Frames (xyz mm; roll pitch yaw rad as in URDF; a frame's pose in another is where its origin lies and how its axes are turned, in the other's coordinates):
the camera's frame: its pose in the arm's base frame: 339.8 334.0 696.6 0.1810 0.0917 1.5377
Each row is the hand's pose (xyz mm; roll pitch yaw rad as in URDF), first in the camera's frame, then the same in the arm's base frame.
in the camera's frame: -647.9 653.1 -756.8 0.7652 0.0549 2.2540
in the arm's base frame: -461.7 -342.4 131.7 0.7226 -0.1433 -2.4979
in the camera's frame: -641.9 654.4 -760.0 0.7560 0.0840 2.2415
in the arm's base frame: -463.4 -336.7 128.2 0.7160 -0.1147 -2.5117
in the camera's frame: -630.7 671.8 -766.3 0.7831 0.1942 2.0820
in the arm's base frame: -481.2 -325.2 124.2 0.7753 -0.0083 -2.6725
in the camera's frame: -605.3 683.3 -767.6 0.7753 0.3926 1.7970
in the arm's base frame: -491.9 -299.5 122.6 0.8253 0.1956 -2.9422
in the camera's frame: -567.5 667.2 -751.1 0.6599 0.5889 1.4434
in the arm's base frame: -471.8 -261.2 132.4 0.7845 0.4180 3.0332
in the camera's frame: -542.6 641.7 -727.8 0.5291 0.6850 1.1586
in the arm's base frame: -441.7 -235.8 148.4 0.7126 0.5480 2.7945
